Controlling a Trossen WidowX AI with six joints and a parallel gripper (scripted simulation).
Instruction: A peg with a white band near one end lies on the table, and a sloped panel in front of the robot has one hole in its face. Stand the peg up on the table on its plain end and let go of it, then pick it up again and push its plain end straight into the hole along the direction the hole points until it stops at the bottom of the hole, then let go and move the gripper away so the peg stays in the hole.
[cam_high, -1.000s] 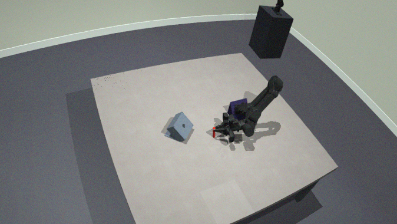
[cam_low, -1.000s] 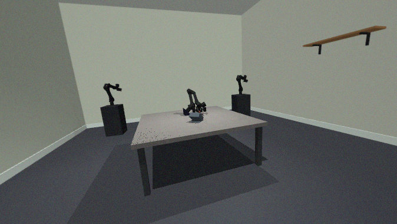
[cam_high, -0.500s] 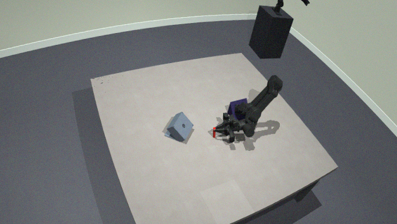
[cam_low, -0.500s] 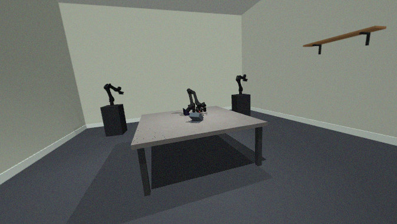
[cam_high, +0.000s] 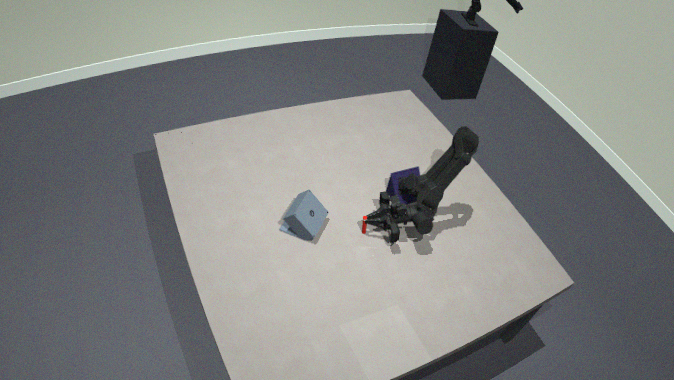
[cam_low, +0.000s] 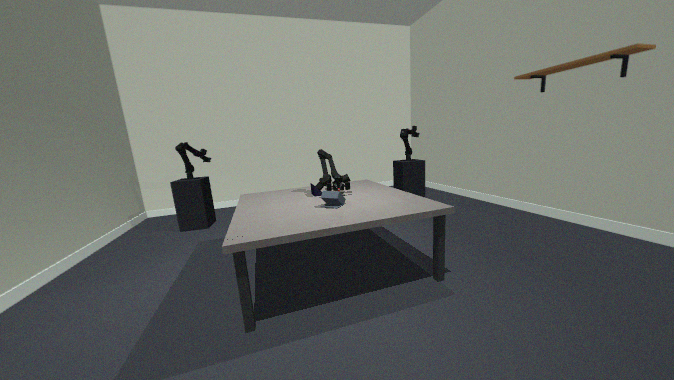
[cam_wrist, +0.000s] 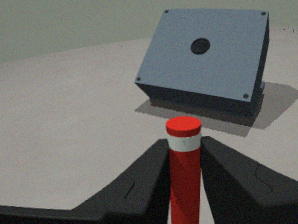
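Now: gripper tip 10 mm above the red peg. From my gripper tip the other things lie so: blue-grey sloped panel 180 mm ahead, 70 mm to the right, 20 mm below.
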